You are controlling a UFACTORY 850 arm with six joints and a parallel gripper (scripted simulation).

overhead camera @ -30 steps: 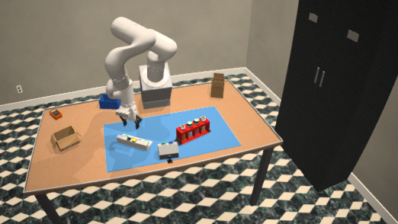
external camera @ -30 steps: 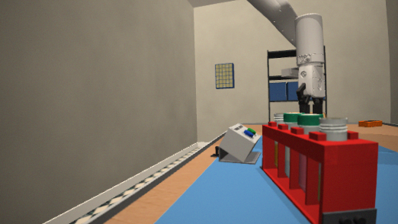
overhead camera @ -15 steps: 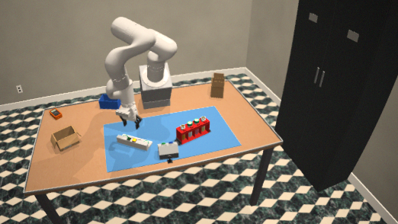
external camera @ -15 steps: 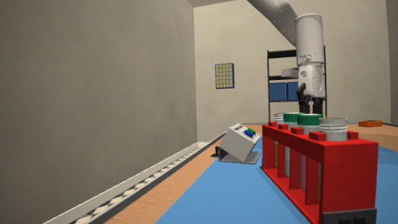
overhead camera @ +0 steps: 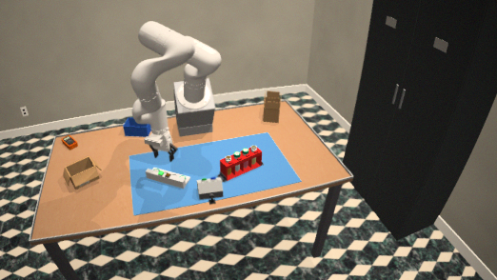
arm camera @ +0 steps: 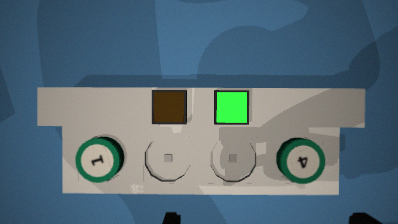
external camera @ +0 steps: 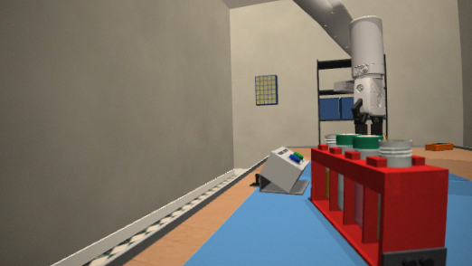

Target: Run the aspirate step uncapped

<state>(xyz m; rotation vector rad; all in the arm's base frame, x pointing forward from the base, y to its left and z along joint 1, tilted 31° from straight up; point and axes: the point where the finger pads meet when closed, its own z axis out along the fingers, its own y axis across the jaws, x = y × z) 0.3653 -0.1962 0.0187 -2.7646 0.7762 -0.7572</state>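
Right now my hand is 9 cm above the green cap, 8 cm to the right of it and 8 cm short of it. The rest, counted from my hand: green ready key (19 cm to the left, 17 cm ahead, 4 cm below); then key housing (21 cm to the left, 18 cm ahead, 5 cm below); then tube cap (9 cm below, 5 cm to the right).
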